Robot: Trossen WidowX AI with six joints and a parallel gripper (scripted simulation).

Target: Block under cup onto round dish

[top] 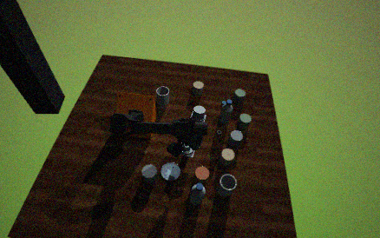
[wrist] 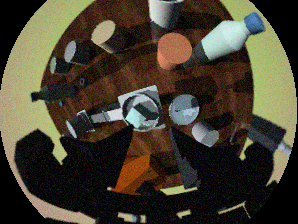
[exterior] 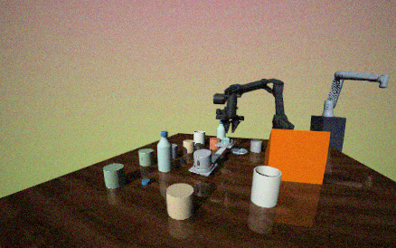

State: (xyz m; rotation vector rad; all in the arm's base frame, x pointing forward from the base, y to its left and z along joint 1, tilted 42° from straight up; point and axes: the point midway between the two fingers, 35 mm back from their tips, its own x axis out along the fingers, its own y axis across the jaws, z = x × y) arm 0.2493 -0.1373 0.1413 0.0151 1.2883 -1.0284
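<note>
The pale blue block lies 20 mm ahead of my gripper tip, 20 mm to the left of it and 40 mm below it. The rest, counted from my gripper tip: balance 60 mm ahead, 140 mm to the left, 90 mm below; then round dish 70 mm behind, 80 mm to the right, 120 mm below; then orange cylinder 100 mm ahead, 100 mm to the right, 90 mm below.
</note>
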